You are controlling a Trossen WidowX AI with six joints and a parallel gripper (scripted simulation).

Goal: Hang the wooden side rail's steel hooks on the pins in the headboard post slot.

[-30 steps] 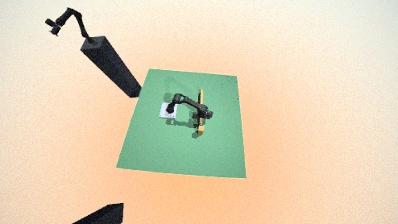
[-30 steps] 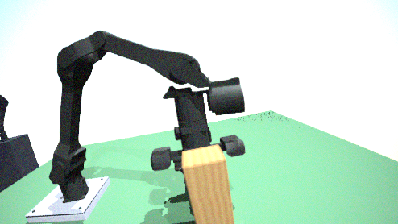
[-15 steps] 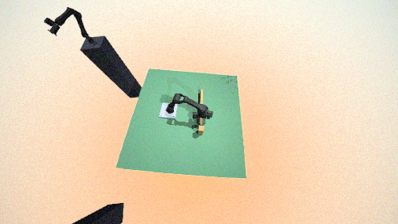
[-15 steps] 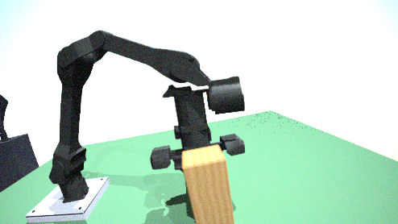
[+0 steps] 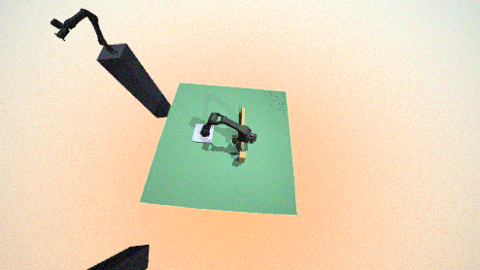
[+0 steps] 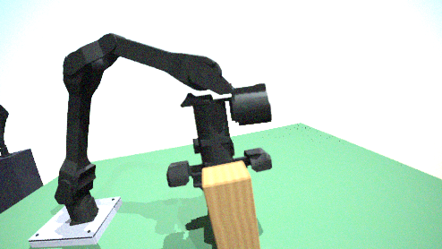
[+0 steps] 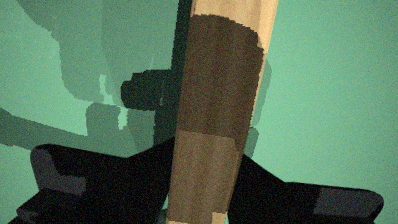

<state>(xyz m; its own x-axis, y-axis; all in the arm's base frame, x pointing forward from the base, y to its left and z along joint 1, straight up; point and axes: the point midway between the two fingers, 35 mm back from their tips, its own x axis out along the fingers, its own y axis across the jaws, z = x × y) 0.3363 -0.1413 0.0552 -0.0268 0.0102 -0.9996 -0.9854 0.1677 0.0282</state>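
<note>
Now: gripper tip 20 mm past the wooden headboard post, 150 mm to the left of it and 40 mm below it.
</note>
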